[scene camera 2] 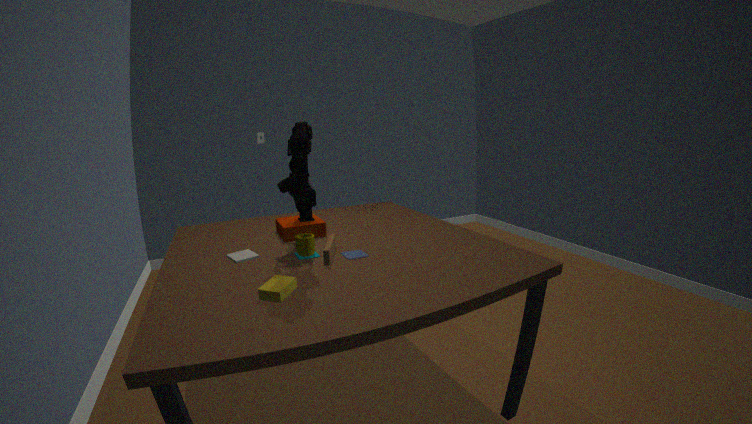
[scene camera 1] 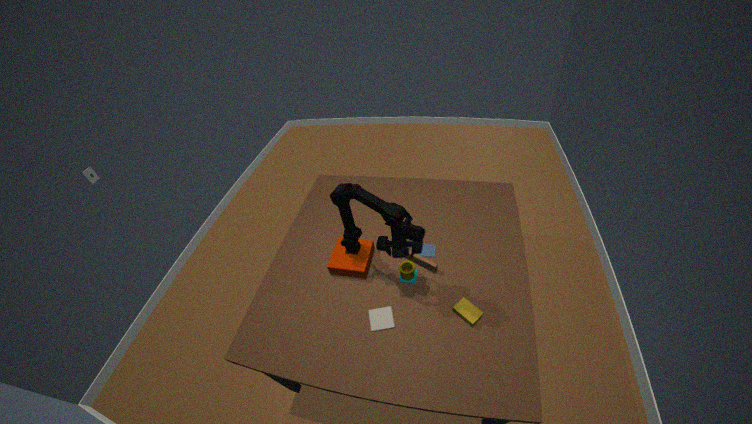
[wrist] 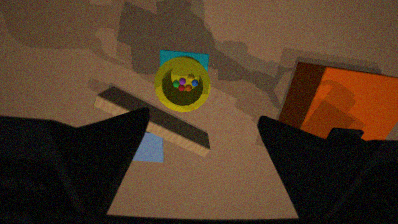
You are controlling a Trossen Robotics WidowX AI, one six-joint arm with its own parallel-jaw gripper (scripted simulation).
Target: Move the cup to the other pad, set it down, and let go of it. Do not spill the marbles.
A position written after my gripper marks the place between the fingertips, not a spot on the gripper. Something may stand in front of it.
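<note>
Scene camera 2: my gripper [scene camera 2: 302, 214], open, holding nothing; yellow block [scene camera 2: 276, 289]. Wrist view: gripper [wrist: 205, 117], cup [wrist: 180, 67], wooden bar [wrist: 114, 101]. Yellow block out of frame in the wrist view.
</note>
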